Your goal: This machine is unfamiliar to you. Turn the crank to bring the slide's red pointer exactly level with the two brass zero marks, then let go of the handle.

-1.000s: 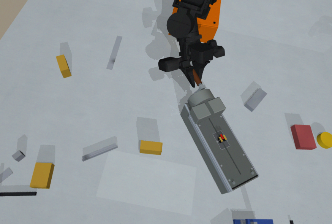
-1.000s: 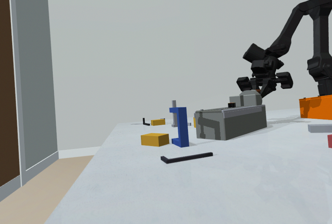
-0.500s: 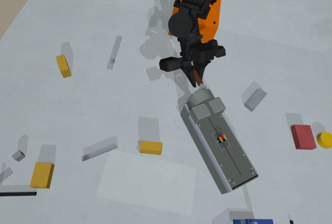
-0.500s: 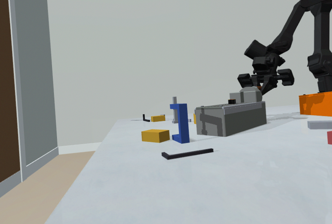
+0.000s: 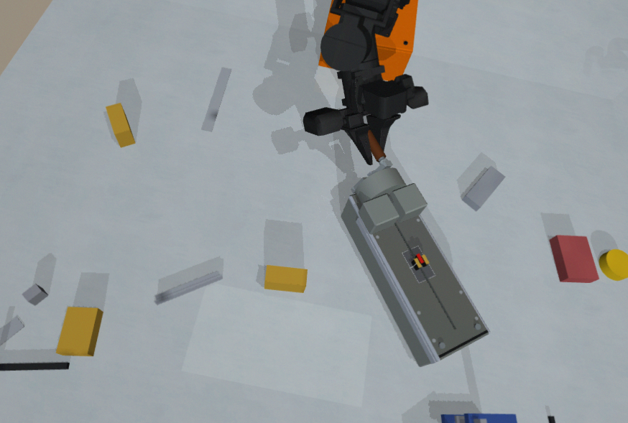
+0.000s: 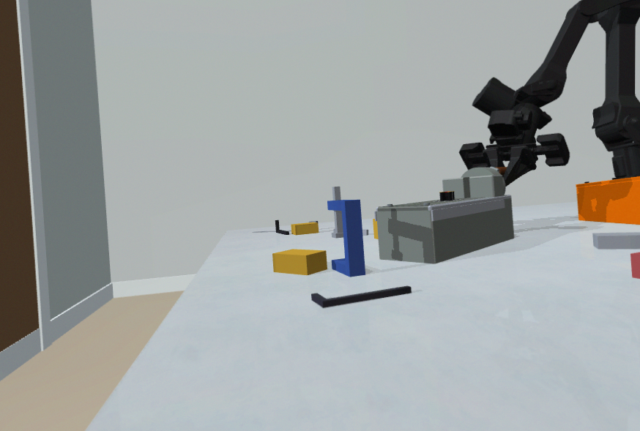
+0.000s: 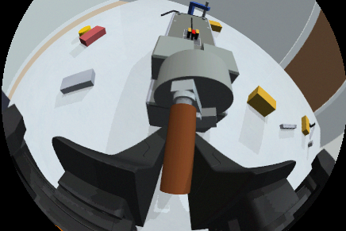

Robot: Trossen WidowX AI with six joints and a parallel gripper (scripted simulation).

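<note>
Now: the red pointer 120 mm ahead of my gripper tip, 110 mm to the left of it and 10 mm below it. From my gripper tip the other things lie so: brown handle 30 mm above, 10 mm to the right, 10 mm behind; then grey block 200 mm to the left, 90 mm behind, 80 mm below; then blue clamp 290 mm ahead, 250 mm to the left, 40 mm below.
</note>
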